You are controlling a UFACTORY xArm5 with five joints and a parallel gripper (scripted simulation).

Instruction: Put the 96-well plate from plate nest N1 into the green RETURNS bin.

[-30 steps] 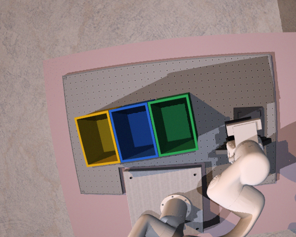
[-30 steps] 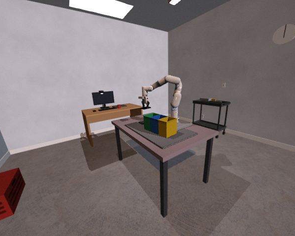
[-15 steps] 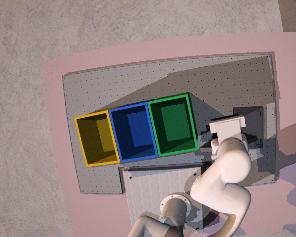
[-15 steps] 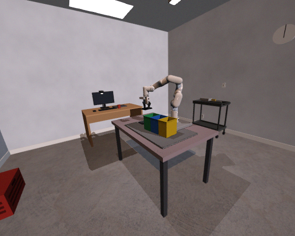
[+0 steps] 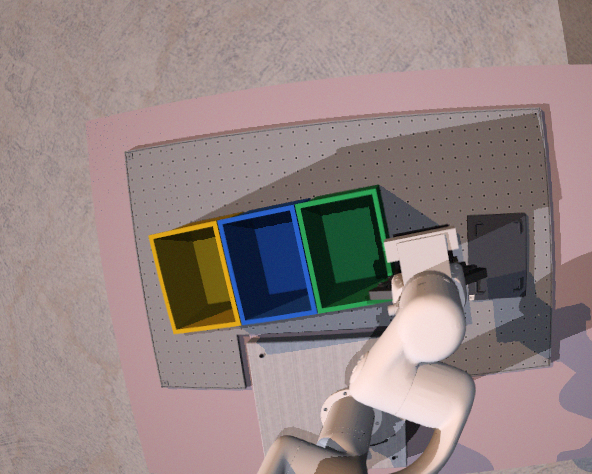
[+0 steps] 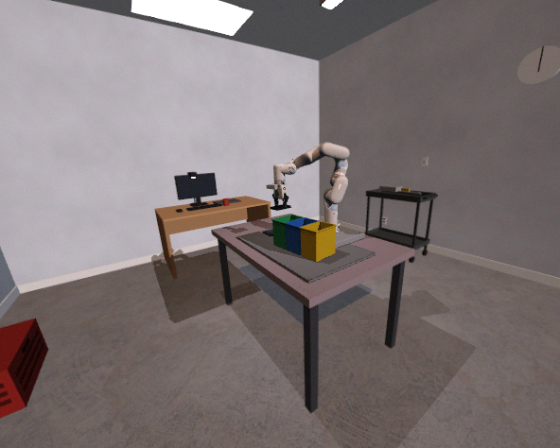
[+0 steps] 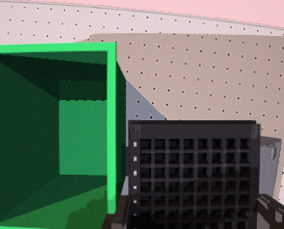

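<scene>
Now: hand 150 mm above the green bin, 120 mm to the right of it and 50 mm short of it. The rest, counted from my hand: blue bin (250 mm to the left, 150 mm below, 60 mm ahead); then black 96-well plate (10 mm below); then plate nest (240 mm below, 140 mm to the right, 60 mm behind).
</scene>
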